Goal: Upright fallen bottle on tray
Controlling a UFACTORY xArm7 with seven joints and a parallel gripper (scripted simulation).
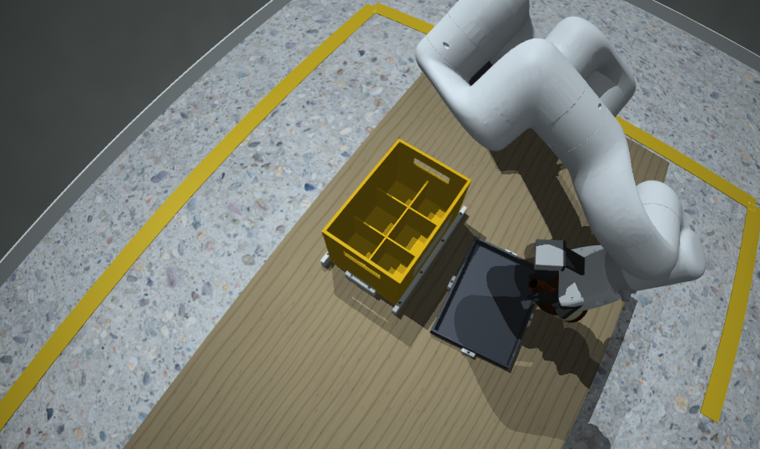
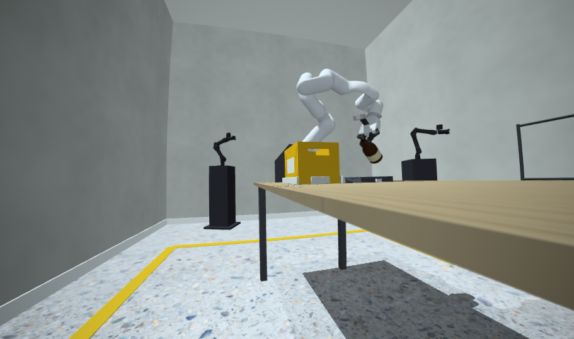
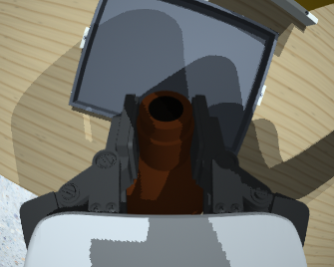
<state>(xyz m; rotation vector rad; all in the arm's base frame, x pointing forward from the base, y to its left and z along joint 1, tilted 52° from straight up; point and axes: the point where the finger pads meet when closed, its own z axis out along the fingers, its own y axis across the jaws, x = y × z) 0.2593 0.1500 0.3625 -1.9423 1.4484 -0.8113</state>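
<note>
My hand is 3 cm past the brown bottle, 3 cm to the right of it and 4 cm above it. Also, from my hand: dark grey tray (2 cm ahead, 4 cm to the right, 19 cm below); then yellow crate (10 cm ahead, 30 cm to the right, 12 cm below).
</note>
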